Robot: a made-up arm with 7 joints. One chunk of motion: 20 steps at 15 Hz.
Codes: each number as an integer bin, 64 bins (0 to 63) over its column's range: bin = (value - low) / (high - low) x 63, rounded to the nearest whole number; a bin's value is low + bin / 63 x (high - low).
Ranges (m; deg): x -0.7..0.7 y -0.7..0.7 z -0.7..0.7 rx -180..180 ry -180..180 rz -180..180
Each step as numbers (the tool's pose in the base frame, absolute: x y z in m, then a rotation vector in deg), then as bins.
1 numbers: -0.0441 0.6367 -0.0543 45.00 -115.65 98.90
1 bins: 30 60 29 39 11 49
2 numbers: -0.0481 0.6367 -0.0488 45.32 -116.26 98.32
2 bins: 29 60 29 39 11 49
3 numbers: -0.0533 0.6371 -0.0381 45.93 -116.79 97.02
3 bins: 29 60 30 40 11 48
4 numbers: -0.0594 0.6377 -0.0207 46.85 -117.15 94.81
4 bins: 29 60 31 40 11 48
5 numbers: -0.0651 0.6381 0.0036 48.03 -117.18 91.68
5 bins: 29 60 32 40 11 48
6 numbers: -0.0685 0.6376 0.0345 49.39 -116.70 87.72
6 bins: 28 60 33 40 11 47
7 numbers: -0.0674 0.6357 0.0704 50.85 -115.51 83.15
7 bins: 28 60 35 40 11 46
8 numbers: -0.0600 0.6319 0.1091 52.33 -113.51 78.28
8 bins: 29 60 36 41 12 45
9 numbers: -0.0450 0.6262 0.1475 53.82 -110.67 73.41
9 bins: 29 60 38 41 12 44
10 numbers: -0.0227 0.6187 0.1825 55.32 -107.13 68.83
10 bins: 30 59 40 41 13 44
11 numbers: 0.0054 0.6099 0.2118 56.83 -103.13 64.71
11 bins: 32 59 41 41 13 43
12 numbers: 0.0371 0.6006 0.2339 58.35 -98.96 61.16
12 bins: 33 59 42 42 14 42
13 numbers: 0.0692 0.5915 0.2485 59.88 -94.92 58.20
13 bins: 35 58 43 42 15 42
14 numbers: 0.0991 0.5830 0.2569 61.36 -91.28 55.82
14 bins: 36 58 43 42 16 41
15 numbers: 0.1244 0.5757 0.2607 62.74 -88.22 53.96
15 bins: 37 57 43 42 16 41
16 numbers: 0.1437 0.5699 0.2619 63.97 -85.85 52.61
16 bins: 38 57 43 43 16 41
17 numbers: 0.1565 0.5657 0.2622 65.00 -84.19 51.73
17 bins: 39 57 43 43 17 41
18 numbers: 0.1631 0.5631 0.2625 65.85 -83.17 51.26
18 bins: 39 57 43 43 17 40
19 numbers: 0.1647 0.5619 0.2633 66.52 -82.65 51.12
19 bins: 39 57 43 43 17 40
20 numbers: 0.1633 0.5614 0.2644 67.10 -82.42 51.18
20 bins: 39 57 43 43 17 40
